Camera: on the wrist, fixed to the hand. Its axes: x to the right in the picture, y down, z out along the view.
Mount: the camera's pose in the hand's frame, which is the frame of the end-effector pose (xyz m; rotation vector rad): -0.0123 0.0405 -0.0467 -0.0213 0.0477 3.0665
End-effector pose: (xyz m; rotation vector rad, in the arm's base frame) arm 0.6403 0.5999 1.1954 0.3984 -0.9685 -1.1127
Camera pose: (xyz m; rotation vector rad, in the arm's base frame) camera 0.7001 0.6196 1.1926 -1.0195 -0.4326 1.6709
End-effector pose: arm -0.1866 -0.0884 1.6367 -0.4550 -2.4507 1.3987
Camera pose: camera -0.1518 -0.0376 1.6234 2.1167 -0.3058 -0.3702
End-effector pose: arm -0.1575 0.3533 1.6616 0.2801 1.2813 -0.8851
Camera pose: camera -0.1624 0.4145 1.6472 1.4602 -0.2276 1.7419
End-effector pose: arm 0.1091 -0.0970 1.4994 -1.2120 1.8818 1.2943
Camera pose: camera 0.0806 -0.1302 1.5448 -1.6387 -1.1623 -0.7061
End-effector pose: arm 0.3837 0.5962 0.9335 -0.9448 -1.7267 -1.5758
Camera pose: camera 0.4229 0.5500 0.9509 -1.5164 0.7863 0.6285
